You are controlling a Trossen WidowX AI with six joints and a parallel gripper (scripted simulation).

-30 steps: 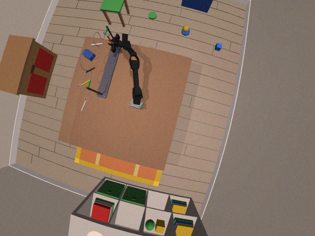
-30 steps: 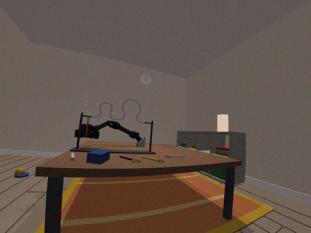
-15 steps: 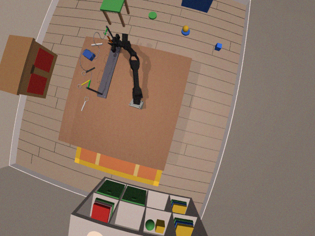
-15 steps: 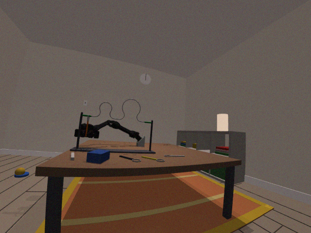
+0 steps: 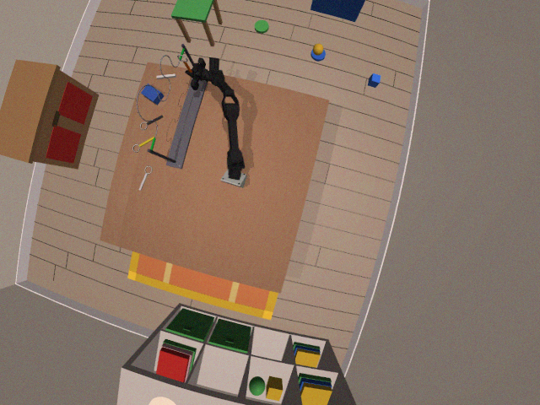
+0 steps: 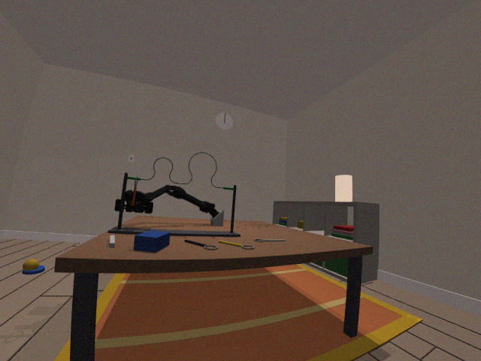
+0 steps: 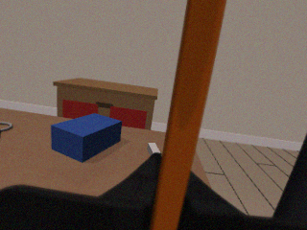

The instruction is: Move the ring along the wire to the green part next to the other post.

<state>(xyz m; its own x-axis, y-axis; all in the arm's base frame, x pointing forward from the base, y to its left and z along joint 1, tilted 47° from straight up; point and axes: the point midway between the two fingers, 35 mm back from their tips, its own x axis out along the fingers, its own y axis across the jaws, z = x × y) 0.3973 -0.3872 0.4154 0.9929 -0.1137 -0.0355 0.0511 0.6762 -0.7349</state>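
Now: gripper tip 8 cm below the ring with orange handle and 4 cm past it. From my gripper tip the other things lie so: white block: 20 cm ahead, 12 cm below, 3 cm to the right; then black-handled ring: 32 cm to the left, 24 cm ahead, 12 cm below; then blue box: 25 cm ahead, 12 cm to the left, 10 cm below.
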